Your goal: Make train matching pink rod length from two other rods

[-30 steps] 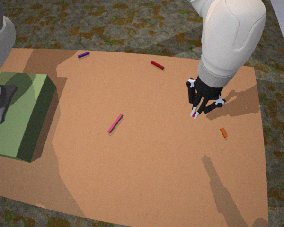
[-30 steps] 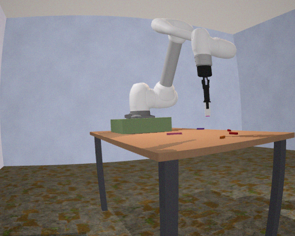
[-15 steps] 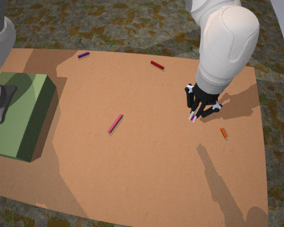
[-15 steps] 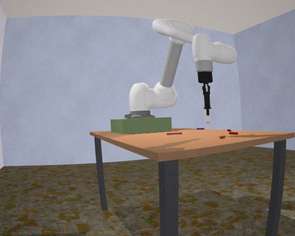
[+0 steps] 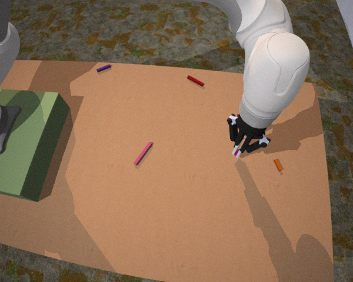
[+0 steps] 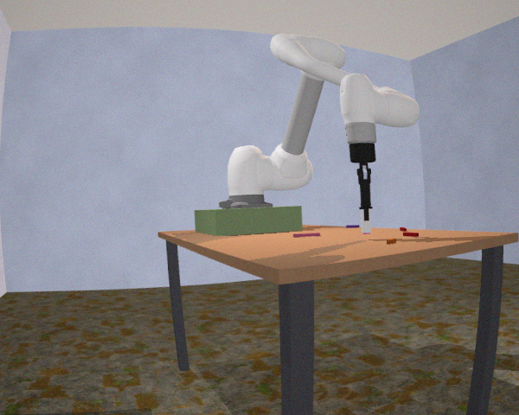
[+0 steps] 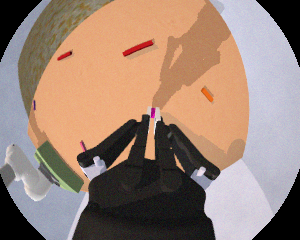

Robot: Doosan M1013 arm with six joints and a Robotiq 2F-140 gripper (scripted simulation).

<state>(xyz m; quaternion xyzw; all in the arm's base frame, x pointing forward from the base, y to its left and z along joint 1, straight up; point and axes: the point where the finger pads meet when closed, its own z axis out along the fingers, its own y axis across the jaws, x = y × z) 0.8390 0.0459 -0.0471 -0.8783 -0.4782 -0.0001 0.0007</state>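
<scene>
The magenta rod lies 3 cm below my hand. Round my hand: purple rod (55 cm behind, 32 cm to the left, 5 cm below); orange rod (14 cm ahead, 2 cm to the right, 5 cm below); pink rod (31 cm behind, 3 cm to the right, 5 cm below).
</scene>
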